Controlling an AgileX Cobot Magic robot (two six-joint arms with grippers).
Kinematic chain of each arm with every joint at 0, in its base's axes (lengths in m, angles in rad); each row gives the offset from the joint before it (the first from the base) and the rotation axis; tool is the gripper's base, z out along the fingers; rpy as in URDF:
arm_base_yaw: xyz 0 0 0.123 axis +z
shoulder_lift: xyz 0 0 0 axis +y
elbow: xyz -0.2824 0 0.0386 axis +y
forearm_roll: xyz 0.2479 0 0.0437 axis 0.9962 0 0.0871
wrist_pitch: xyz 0 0 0 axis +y
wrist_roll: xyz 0.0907 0 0.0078 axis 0.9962 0 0.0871
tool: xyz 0 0 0 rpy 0 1.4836 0
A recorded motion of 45 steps. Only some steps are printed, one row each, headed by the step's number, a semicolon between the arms.
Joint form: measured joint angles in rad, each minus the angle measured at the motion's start. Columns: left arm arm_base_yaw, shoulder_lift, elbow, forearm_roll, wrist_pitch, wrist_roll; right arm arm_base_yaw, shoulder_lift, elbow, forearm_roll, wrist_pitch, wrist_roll.
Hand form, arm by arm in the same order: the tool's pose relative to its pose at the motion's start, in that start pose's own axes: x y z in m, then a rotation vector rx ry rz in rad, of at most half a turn. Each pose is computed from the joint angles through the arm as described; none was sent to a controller.
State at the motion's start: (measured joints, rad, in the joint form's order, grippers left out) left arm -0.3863 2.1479 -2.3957 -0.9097 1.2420 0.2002; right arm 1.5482 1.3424 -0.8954 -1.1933 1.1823 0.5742
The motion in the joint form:
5: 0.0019 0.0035 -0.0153 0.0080 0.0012 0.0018; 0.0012 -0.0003 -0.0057 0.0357 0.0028 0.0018
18: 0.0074 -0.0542 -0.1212 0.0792 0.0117 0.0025; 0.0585 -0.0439 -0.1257 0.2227 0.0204 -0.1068
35: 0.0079 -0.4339 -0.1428 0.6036 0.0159 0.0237; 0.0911 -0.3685 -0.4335 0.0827 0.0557 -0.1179
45: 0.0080 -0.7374 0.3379 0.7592 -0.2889 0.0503; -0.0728 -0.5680 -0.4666 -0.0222 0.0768 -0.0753
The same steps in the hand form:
5: -0.0016 -0.0004 -0.0017 -0.0069 -0.0062 0.0123; 0.0007 0.0014 -0.0008 -0.0261 0.0163 0.0198
18: -0.0148 -0.0381 -0.0407 -0.0572 -0.0971 0.1516; -0.0118 -0.0124 -0.0316 -0.1808 -0.0221 0.0843
35: 0.0051 -0.1526 -0.1934 -0.5461 -0.3628 0.5212; 0.0334 -0.1701 -0.1186 -0.0301 -0.3919 0.5610
45: 0.0416 -0.1572 -0.2233 -0.7135 -0.4849 0.5754; 0.1184 -0.2288 -0.1391 0.1993 -0.3845 0.8456

